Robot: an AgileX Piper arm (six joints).
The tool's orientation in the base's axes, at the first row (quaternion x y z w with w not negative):
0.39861, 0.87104, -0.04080, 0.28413
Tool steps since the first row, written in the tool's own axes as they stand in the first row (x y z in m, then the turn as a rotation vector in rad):
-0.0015, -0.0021, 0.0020, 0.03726, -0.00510, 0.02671
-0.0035, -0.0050, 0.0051, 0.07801, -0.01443, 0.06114
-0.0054, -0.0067, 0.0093, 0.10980, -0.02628, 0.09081
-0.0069, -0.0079, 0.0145, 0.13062, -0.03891, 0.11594
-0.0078, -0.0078, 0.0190, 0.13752, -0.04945, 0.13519
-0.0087, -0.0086, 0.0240, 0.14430, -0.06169, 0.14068
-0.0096, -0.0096, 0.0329, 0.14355, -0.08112, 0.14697
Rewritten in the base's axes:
0.0002, -0.0030, -0.0012, -0.01071, 0.01360, -0.04276
0.0006, -0.0073, -0.0032, -0.02270, 0.02437, -0.09446
0.0023, -0.0109, -0.0060, -0.03404, 0.02884, -0.13785
0.0046, -0.0143, -0.0097, -0.04233, 0.02676, -0.17179
0.0073, -0.0162, -0.0130, -0.04458, 0.01850, -0.19314
0.0095, -0.0188, -0.0168, -0.05436, 0.01311, -0.20321
0.0133, -0.0228, -0.0239, -0.06500, -0.00245, -0.21108

